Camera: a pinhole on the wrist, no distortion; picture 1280 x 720 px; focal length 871.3 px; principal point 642.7 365.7 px. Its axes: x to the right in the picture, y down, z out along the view. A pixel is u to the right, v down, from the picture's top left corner.
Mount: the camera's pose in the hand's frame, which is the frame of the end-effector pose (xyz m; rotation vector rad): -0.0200 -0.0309 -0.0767 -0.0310 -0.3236 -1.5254
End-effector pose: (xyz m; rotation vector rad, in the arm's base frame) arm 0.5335 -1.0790 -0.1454 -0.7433 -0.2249 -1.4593
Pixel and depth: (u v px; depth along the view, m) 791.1 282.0 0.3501
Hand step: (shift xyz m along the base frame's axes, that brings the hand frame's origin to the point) 0.0491 0.2507 0.1398
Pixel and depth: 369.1 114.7 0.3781
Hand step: 0.1964 0.2901 0.0172
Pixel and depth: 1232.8 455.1 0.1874
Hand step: -0.0712 0.1134 0.1186
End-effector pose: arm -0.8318 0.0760 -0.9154 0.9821 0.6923 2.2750
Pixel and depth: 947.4 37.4 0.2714
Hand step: 0.2603 -0.0212 -0.0144
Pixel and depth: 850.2 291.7 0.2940
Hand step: 0.2327 0.0096 0.0590
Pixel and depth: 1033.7 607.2 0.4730
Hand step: 0.3669 0.2085 0.1971
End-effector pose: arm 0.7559 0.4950 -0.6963 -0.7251 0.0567 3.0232
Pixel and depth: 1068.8 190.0 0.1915
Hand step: 0.0313 0.0849 0.1475
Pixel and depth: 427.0 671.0 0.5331
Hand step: -0.2618 -0.2048 0.3679
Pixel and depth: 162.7 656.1 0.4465
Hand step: -0.1932 -0.3000 0.2776
